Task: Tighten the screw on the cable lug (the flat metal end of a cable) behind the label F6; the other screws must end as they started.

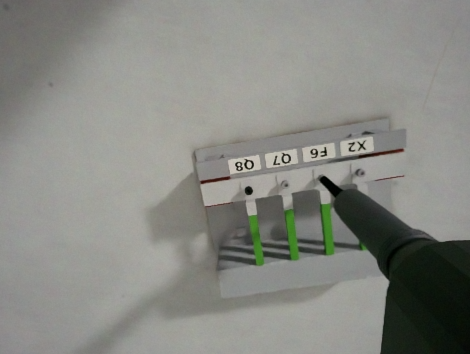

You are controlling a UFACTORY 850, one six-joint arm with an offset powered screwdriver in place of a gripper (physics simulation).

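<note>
The label F6 (318, 152) shows upside down on the terminal block, between the labels Q7 (281, 158) and X2 (357, 146). Below it the pale cable lug (325, 197) runs into a green cable (327, 230). My screwdriver (321, 178) comes in from the lower right, and its thin black bit ends over the screw position of F6. The bit covers most of that screw, and I cannot tell whether it touches or sits in the head. The tool has no fingers to show open or shut.
The Q7 screw (285, 184) and the X2 screw (360, 172) are light grey. A dark round spot (249, 190) shows at the Q8 position, below the label Q8 (244, 164). The screwdriver body hides part of the X2 cable. The block's front ledge (300, 277) lies below the cables.
</note>
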